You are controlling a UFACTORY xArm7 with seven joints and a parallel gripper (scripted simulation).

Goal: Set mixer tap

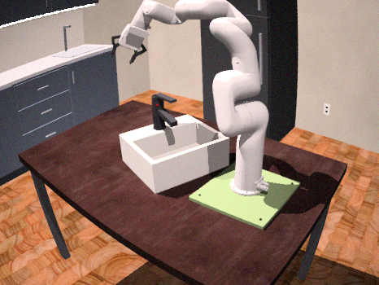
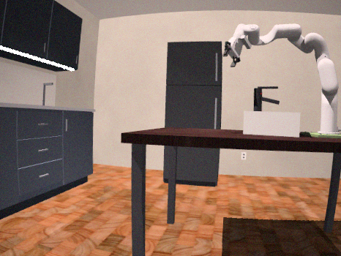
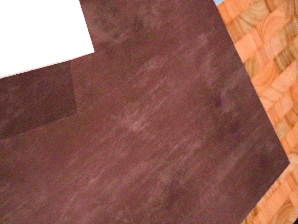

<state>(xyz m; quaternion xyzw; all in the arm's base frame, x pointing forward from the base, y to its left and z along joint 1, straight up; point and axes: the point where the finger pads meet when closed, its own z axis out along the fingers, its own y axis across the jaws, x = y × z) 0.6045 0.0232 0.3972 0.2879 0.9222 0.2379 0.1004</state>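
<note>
Right now my hand is 230 mm past the lever, 150 mm above it and 20 mm to the left of it. From my hand the other things lie so: white sink basin: 380 mm below, 280 mm behind; then black mixer tap: 200 mm behind, 190 mm below, 30 mm to the right.
</note>
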